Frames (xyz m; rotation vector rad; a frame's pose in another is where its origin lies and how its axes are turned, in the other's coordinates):
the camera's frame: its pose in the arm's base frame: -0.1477 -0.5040 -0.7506 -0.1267 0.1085 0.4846
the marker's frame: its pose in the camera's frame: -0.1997 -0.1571 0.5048 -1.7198 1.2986 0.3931
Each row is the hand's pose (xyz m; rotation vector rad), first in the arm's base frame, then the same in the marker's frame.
Working: the arm's base frame: its pose in the marker's frame: -0.3154 -0.5677 0.3193 2.1463 -0.9851 -0.7013

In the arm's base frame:
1: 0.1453 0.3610 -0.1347 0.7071 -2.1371 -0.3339
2: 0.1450 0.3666 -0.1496 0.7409 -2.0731 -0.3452
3: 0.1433 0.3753 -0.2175 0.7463 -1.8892 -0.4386
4: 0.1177 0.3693 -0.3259 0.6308 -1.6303 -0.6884
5: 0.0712 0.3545 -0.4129 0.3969 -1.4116 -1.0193
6: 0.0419 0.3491 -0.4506 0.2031 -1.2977 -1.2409
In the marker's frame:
1: -0.2984 -0.8158 0.6475 -0.6428 1.0091 1.8573
2: -0.2907 -0.8132 0.6612 -0.7162 1.0130 1.8245
3: -0.2485 -0.7927 0.7112 -0.9426 0.9617 1.8057
4: -0.1855 -0.7320 0.7803 -1.2794 0.7321 1.8734
5: -0.1453 -0.6577 0.8333 -1.5383 0.3275 2.0239
6: -0.1336 -0.6186 0.8588 -1.6276 0.0042 2.1407

